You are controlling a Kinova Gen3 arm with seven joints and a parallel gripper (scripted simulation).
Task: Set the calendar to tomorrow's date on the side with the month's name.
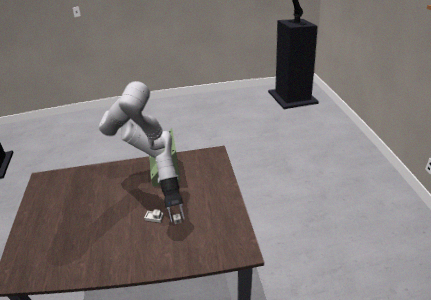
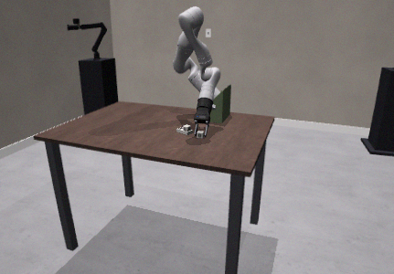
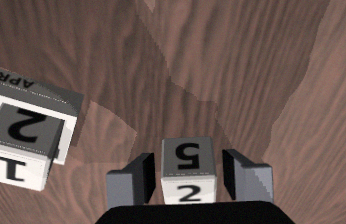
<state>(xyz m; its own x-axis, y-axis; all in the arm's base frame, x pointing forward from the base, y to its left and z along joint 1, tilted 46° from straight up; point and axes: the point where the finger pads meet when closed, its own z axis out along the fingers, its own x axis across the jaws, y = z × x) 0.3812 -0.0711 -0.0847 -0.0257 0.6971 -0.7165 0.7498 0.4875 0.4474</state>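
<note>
Right now the digit cube is 10 mm ahead of my hand and 10 mm below it. From my hand the other things lie so: white calendar tray 40 mm behind, 100 mm to the right, 10 mm below; white cube 30 mm behind, 80 mm to the right.
</note>
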